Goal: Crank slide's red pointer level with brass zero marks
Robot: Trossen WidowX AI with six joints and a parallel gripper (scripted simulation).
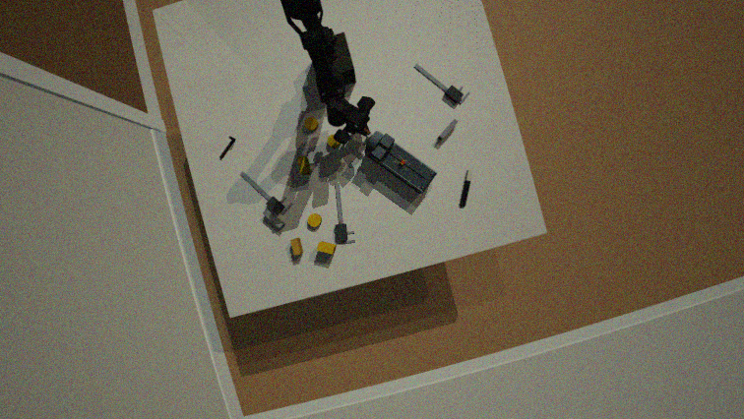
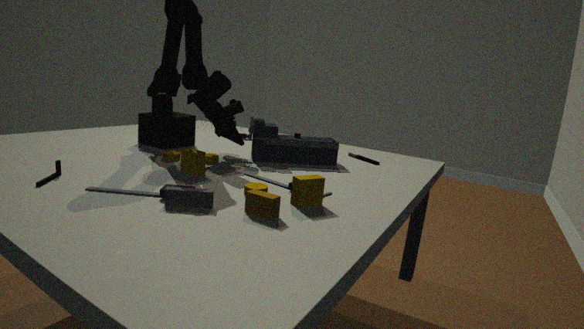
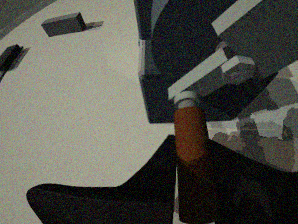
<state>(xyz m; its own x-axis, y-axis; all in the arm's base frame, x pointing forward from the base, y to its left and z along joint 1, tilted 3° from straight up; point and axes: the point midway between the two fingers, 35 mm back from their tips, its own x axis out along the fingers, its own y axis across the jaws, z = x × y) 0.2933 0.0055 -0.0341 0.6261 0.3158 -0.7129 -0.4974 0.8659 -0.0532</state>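
My gripper tip is 30 mm below the brown crank handle, 20 mm past it and 10 mm to the left of it. The rest, counted from my gripper tip: slide: 160 mm ahead, 70 mm to the left, 40 mm above; then black l-shaped key: 500 mm to the right, 200 mm behind, 30 mm below; then black bar: 330 mm ahead, 270 mm to the left, 30 mm below.
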